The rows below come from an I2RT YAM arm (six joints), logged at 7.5 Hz.
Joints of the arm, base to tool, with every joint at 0 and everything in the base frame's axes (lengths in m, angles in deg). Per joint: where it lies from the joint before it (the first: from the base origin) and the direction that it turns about. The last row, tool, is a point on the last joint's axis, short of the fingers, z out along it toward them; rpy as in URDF.
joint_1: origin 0 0 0.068 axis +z
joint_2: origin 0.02 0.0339 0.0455 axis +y
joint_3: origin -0.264 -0.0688 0 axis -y
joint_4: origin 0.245 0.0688 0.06 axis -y
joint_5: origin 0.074 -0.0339 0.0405 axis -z
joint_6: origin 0.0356 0 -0.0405 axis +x
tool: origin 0 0 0 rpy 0 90 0
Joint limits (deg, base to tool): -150..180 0..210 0..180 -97..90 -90..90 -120..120
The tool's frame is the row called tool.
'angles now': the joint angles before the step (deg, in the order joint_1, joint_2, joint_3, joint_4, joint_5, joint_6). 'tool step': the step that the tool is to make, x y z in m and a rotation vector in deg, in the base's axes. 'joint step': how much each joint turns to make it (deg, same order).
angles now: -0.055, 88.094, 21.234, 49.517, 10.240, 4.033
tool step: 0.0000, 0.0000, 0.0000, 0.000, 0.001, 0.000
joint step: 0.000, 0.000, 0.000, -0.002, 0.000, 0.000
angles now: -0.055, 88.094, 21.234, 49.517, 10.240, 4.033
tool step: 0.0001, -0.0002, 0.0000, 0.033, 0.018, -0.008
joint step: -0.049, 0.013, 0.028, -0.036, -0.049, 0.019
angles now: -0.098, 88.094, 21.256, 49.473, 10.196, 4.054
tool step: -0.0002, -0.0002, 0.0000, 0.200, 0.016, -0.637
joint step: 0.033, -0.063, -0.006, -0.146, 0.580, 0.398
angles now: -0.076, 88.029, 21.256, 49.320, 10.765, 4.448
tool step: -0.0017, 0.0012, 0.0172, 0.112, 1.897, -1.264
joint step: 0.471, -5.870, 2.140, -10.042, 1.608, 0.674
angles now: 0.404, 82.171, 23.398, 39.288, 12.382, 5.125
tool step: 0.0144, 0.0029, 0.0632, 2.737, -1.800, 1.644
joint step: 0.306, -7.815, 11.264, -17.681, -2.142, 2.186
